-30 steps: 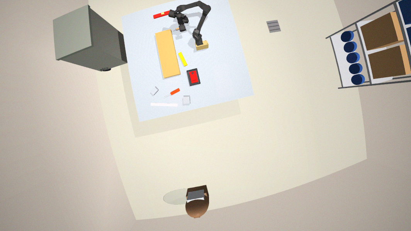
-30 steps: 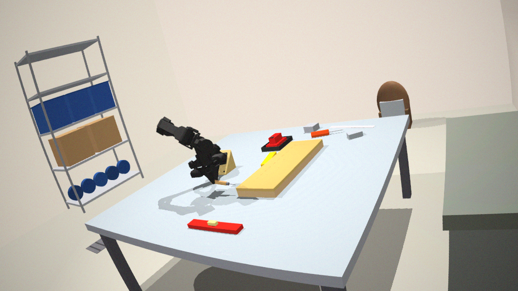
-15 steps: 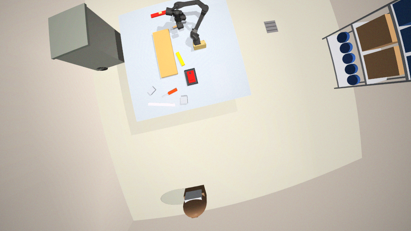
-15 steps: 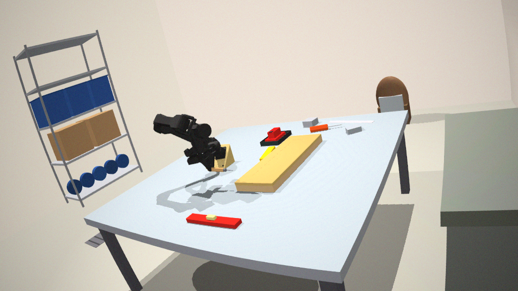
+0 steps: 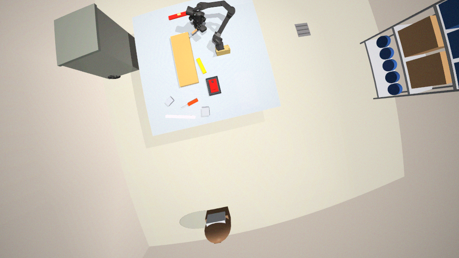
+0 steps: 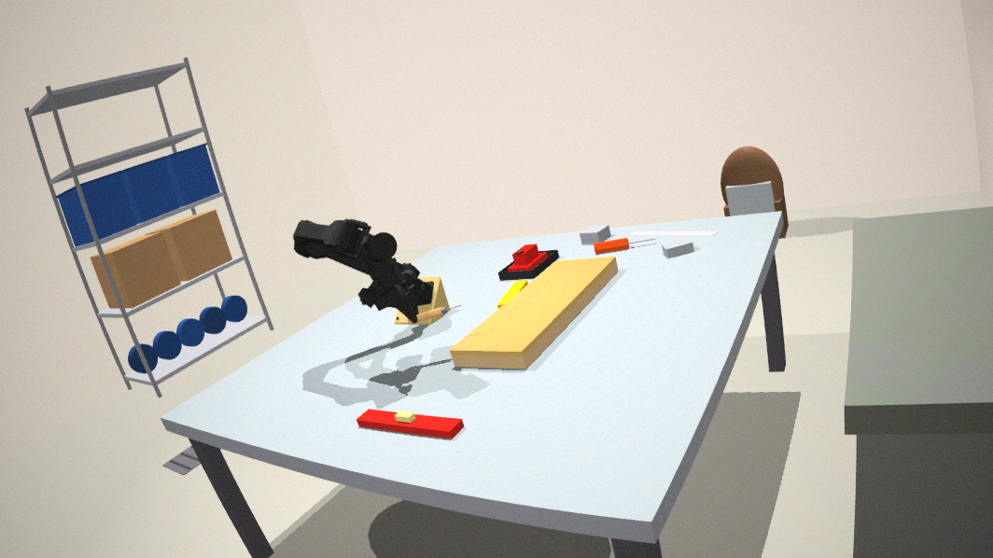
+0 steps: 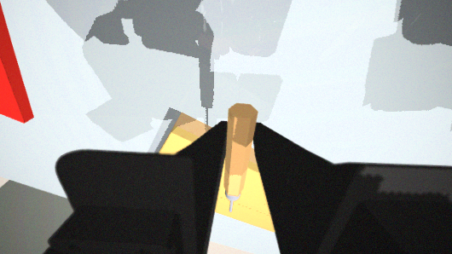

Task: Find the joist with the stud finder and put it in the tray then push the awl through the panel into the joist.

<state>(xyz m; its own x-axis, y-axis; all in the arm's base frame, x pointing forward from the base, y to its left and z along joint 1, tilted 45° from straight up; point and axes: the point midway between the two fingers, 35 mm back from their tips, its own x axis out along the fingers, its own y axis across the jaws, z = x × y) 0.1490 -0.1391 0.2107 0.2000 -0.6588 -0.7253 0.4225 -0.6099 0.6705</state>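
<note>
Now: gripper tip 5 cm short of the awl, 2 cm to the right of it and 1 cm below it. Round my gripper tip: red stud finder (1 cm ahead, 54 cm to the left, 4 cm below); yellow block (7 cm ahead, 33 cm to the left, 8 cm below); red level (13 cm ahead, 28 cm to the right, 8 cm below).
</note>
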